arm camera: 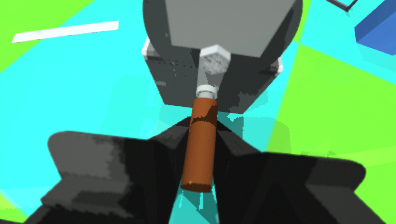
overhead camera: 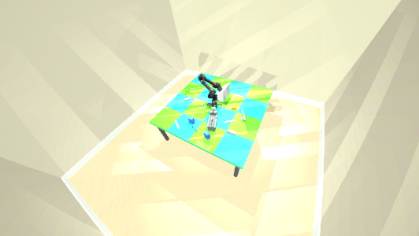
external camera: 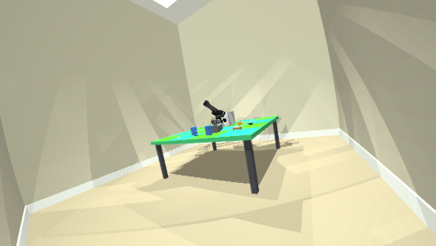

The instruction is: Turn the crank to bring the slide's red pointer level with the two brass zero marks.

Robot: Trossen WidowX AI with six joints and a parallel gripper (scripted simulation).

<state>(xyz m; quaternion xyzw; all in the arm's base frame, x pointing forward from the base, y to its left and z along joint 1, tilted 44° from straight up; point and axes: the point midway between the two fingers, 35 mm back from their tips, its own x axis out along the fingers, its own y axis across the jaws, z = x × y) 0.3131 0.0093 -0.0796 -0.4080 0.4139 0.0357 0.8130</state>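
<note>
Right now my gripper tip is 180 mm short of the red pointer, 70 mm to the right of it and 50 mm below it. The rest, counted from my gripper tip: orange piece 170 mm behind, 200 mm to the left, 20 mm below; crank handle 20 mm behind, 10 mm to the right, 20 mm above; black L-shaped key 340 mm ahead, 110 mm to the right, 30 mm below.
</note>
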